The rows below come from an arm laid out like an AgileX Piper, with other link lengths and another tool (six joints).
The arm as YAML. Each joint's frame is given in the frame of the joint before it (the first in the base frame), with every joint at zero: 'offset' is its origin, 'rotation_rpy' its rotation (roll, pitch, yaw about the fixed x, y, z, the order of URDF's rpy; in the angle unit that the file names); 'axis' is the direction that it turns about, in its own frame. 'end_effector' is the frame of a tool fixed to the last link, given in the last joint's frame.
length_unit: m
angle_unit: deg
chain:
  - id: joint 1
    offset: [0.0, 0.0, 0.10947]
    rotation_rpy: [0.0, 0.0, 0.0]
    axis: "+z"
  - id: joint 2
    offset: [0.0, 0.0, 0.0]
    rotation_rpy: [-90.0, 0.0, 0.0]
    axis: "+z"
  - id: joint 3
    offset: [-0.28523, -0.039, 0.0]
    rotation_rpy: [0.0, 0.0, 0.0]
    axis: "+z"
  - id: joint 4
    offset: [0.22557, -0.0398, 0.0]
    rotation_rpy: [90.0, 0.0, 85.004]
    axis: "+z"
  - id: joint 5
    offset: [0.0, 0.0, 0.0]
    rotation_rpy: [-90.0, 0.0, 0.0]
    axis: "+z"
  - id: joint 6
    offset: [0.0, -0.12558, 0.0]
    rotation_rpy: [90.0, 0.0, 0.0]
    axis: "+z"
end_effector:
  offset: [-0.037, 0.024, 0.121]
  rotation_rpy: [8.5, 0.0, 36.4]
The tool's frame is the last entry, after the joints.
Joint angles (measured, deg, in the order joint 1, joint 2, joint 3, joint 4, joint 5, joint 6), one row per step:
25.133, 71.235, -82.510, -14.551, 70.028, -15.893
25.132, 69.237, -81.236, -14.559, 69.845, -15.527
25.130, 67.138, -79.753, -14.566, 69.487, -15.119
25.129, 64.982, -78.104, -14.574, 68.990, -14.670
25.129, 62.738, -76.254, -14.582, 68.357, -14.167
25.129, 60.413, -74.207, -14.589, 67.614, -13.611
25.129, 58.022, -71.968, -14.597, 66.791, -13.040
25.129, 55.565, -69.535, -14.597, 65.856, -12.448
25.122, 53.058, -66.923, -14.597, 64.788, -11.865
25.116, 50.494, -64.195, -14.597, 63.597, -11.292
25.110, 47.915, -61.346, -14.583, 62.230, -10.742
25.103, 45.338, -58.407, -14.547, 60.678, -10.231
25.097, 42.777, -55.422, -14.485, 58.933, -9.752
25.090, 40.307, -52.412, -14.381, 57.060, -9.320
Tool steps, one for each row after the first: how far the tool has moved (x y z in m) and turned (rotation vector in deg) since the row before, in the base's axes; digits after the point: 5 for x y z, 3 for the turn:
-0.00707, -0.00344, 0.00347, 0.596, -0.811, -0.242
-0.00719, -0.00342, 0.00285, 0.642, -0.868, -0.230
-0.00719, -0.00336, 0.00214, 0.673, -0.892, -0.222
-0.00731, -0.00335, 0.00134, 0.712, -0.908, -0.224
-0.00744, -0.00336, 0.00040, 0.742, -0.897, -0.231
-0.00756, -0.00338, -0.00073, 0.730, -0.852, -0.217
-0.00759, -0.00328, -0.00181, 0.741, -0.829, -0.196
-0.00746, -0.00315, -0.00283, 0.731, -0.830, -0.158
-0.00730, -0.00297, -0.00342, 0.747, -0.885, -0.114
-0.00692, -0.00257, -0.00408, 0.764, -0.941, -0.045
-0.00646, -0.00209, -0.00455, 0.785, -1.016, 0.039
-0.00593, -0.00154, -0.00470, 0.832, -1.122, 0.122
-0.00535, -0.00096, -0.00520, 0.836, -1.116, 0.199

